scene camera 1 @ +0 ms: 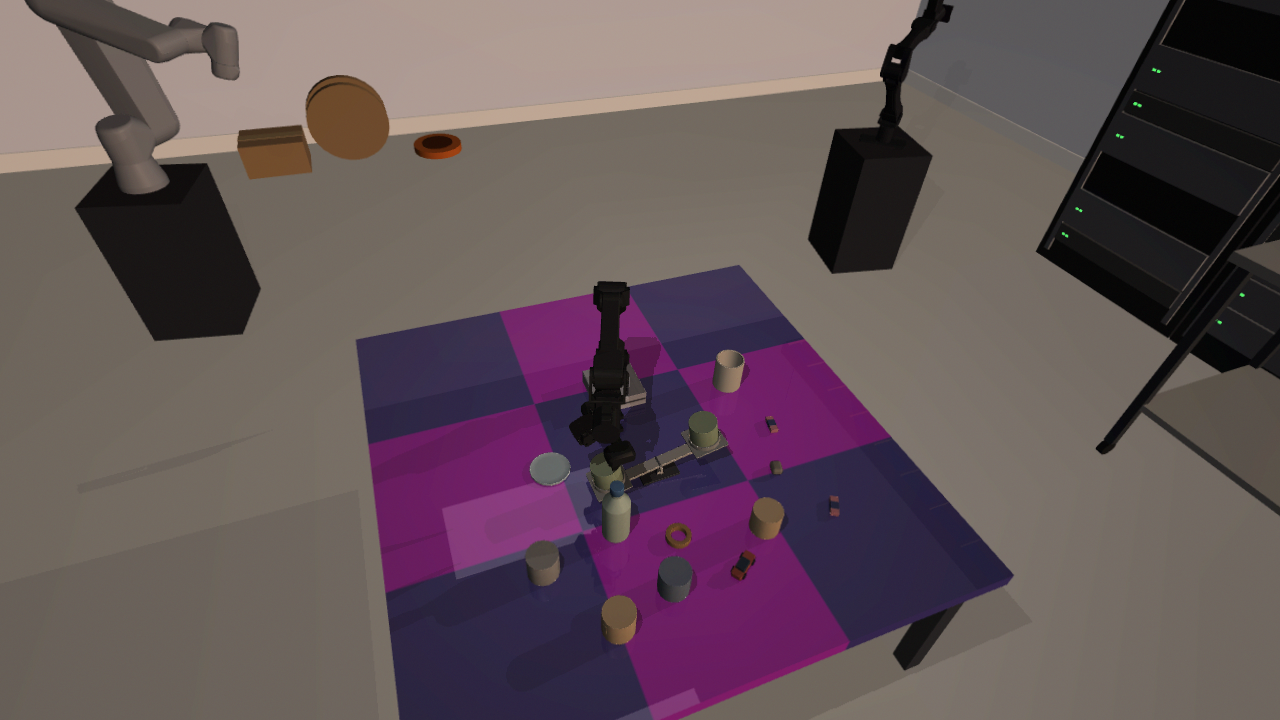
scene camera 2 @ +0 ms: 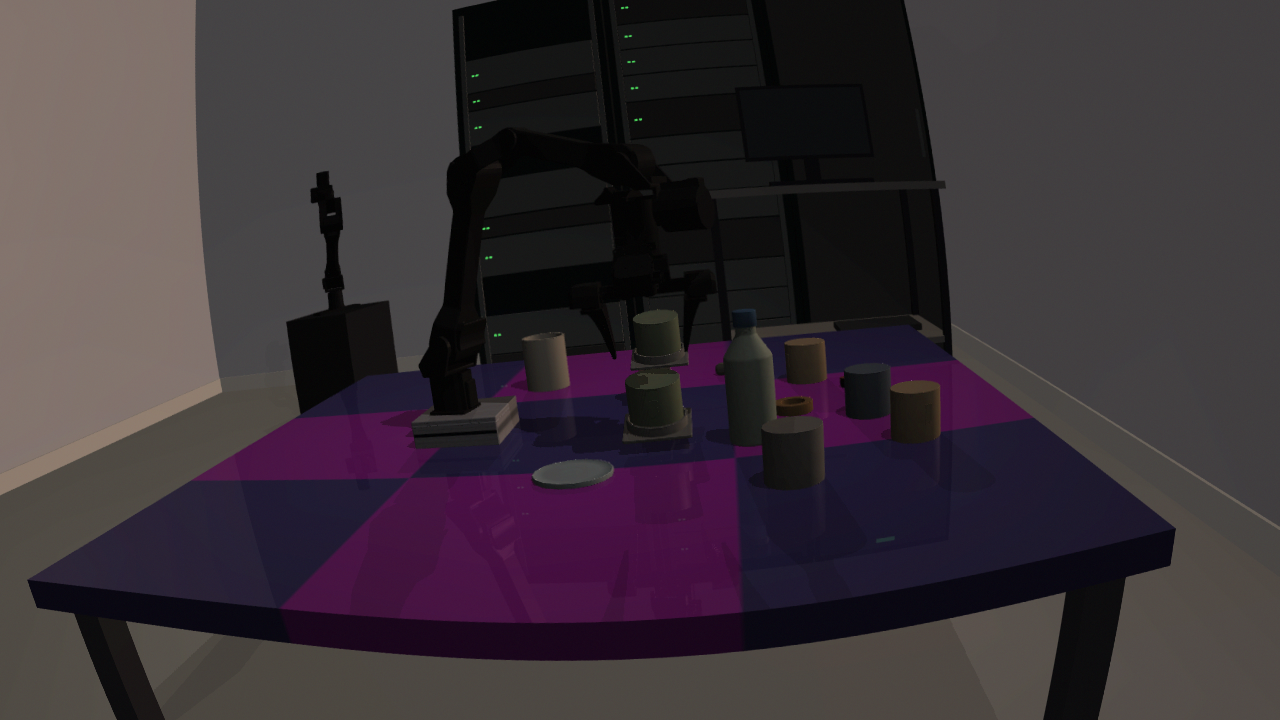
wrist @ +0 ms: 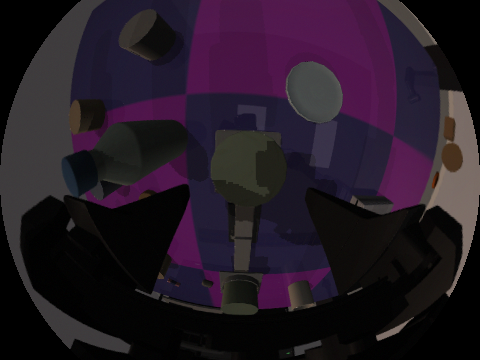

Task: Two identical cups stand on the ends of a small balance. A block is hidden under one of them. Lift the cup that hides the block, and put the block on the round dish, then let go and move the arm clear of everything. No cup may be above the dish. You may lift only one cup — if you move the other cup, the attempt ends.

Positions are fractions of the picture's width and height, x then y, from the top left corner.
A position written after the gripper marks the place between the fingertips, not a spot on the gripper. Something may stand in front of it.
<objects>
The gripper shows in scene camera 1 (0.47, 0.63), in scene camera 2 (0.51, 0.49) and in the wrist view (0.52, 0.53).
</objects>
